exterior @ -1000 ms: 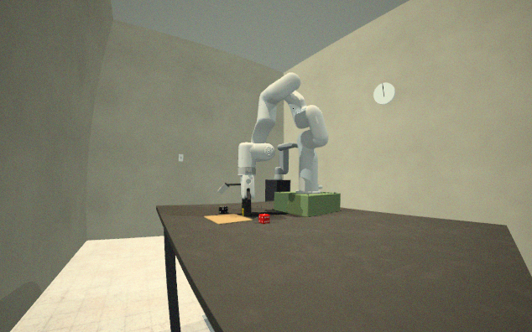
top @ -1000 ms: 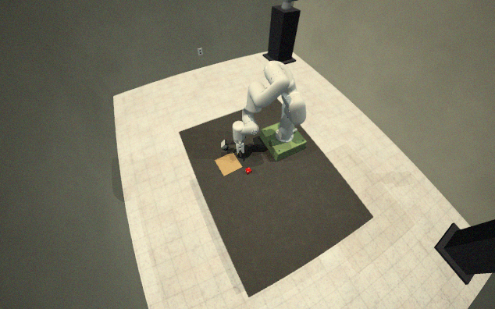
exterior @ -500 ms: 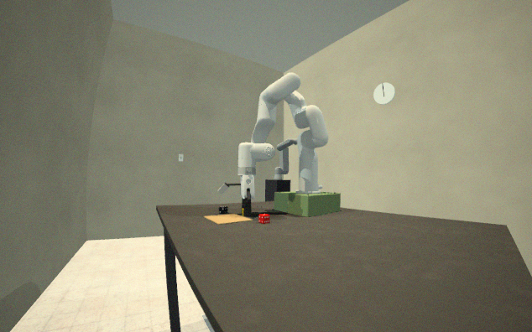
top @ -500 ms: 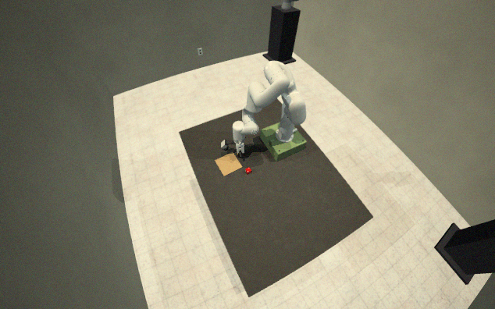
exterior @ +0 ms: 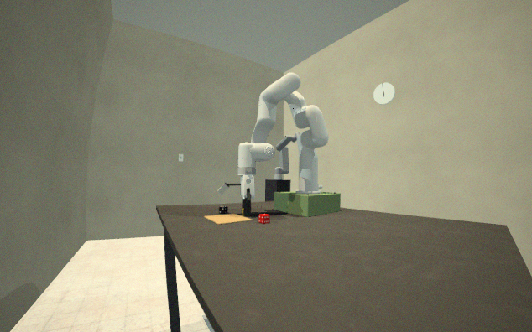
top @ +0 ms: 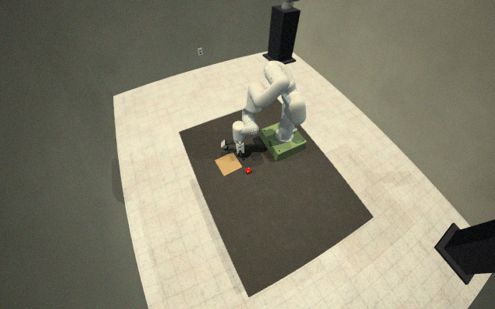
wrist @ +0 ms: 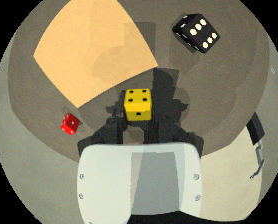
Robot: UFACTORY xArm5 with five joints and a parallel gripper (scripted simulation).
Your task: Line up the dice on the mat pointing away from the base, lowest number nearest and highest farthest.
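Right now the yellow die is 1 cm below my hand. From my hand the other things lie so: black die (9 cm to the right, 6 cm ahead, 1 cm below); then tan mat (10 cm ahead, 3 cm to the left, 2 cm below); then red die (15 cm to the left, 2 cm ahead, 1 cm below).
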